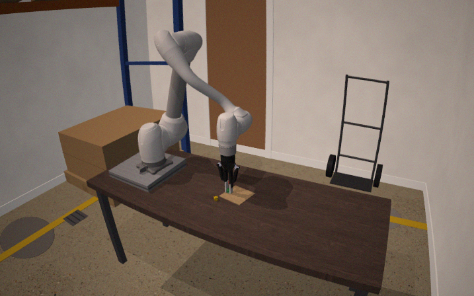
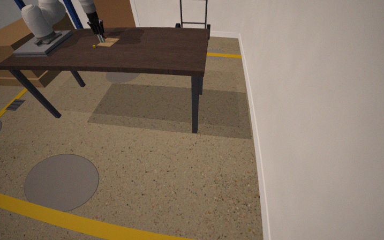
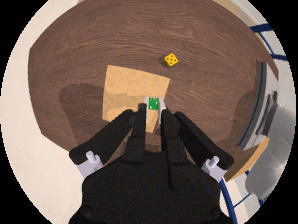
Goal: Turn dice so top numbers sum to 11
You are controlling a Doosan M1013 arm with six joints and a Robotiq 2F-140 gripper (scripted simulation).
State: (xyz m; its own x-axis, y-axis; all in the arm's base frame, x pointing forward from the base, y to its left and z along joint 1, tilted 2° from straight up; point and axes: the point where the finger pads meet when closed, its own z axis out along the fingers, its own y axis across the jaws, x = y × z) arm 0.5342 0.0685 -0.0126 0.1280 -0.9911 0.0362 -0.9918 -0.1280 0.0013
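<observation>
Now: the green die 20 mm below my hand. Round my hand: red die 80 mm to the left, 40 mm behind, 30 mm below; tan mat 50 mm ahead, 40 mm below, 10 mm to the left; yellow die 100 mm to the right, 30 mm below, 20 mm behind.
</observation>
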